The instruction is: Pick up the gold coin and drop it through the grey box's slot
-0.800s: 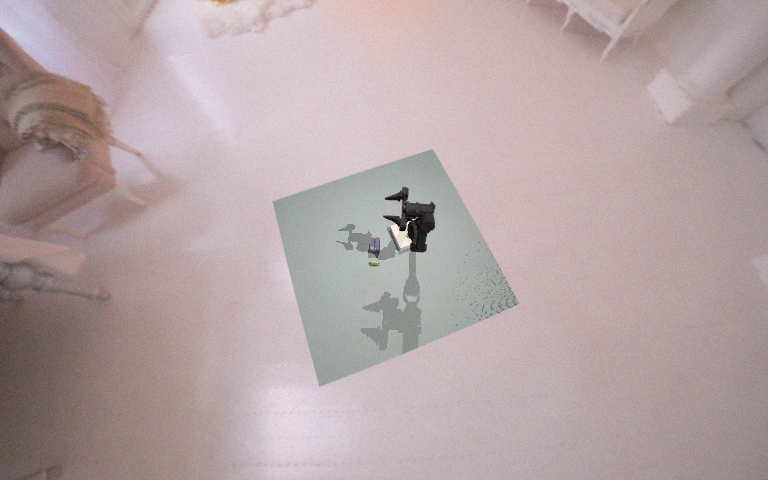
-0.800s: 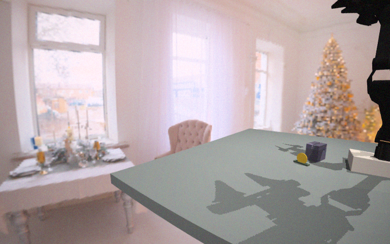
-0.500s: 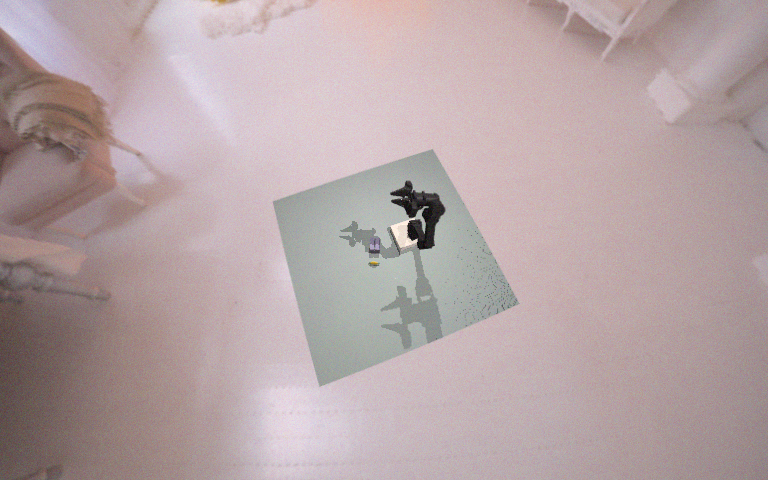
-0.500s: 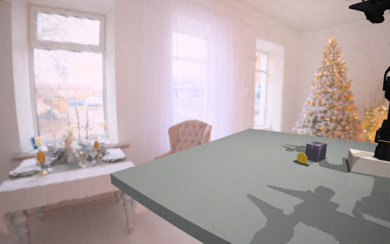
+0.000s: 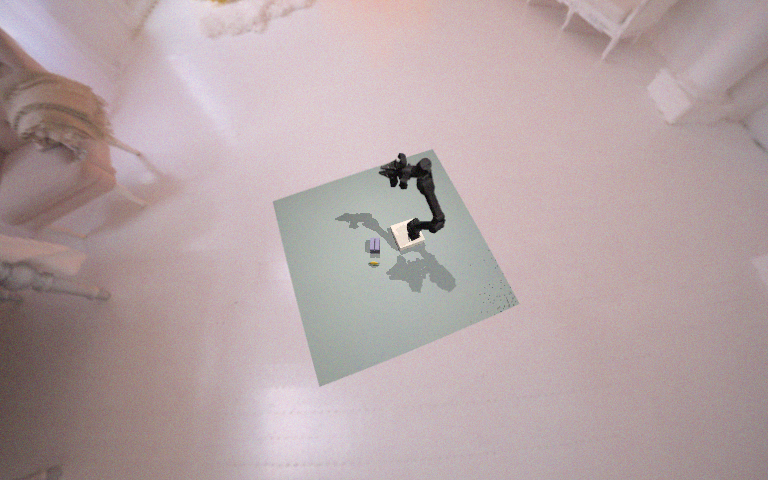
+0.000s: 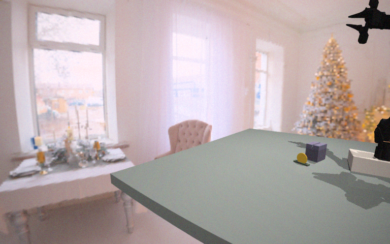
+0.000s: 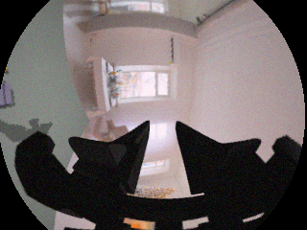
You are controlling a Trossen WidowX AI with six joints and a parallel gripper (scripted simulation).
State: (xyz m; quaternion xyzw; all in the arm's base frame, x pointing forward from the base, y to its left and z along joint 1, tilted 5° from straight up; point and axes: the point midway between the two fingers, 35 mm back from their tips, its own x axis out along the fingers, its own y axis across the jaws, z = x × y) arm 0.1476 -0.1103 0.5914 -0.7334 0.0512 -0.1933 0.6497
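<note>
Now: the gold coin 17 cm ahead of my gripper tip, 19 cm to the left of it and 63 cm below it.
</note>
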